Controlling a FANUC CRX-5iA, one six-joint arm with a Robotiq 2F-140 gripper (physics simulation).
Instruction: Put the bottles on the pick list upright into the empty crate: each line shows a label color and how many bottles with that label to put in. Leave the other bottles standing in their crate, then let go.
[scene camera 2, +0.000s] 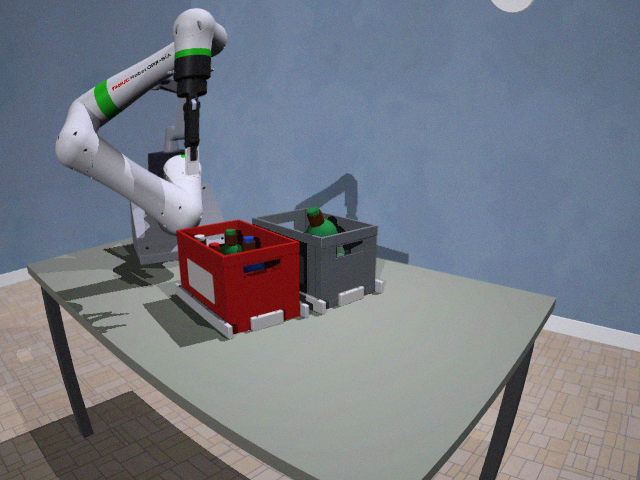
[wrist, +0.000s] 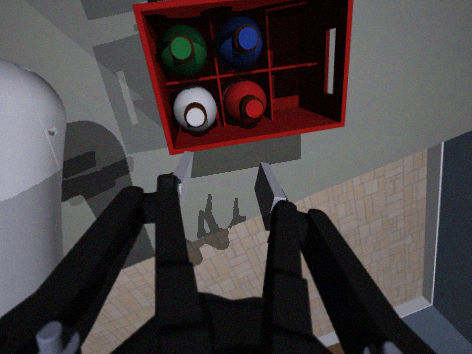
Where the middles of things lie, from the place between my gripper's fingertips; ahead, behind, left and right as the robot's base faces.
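Labels:
White bottle (wrist: 195, 109): 230 mm below my hand, 10 mm behind, 30 mm to the left. Blue bottle (wrist: 238, 43): from my hand 230 mm below, 90 mm to the left, 100 mm ahead.

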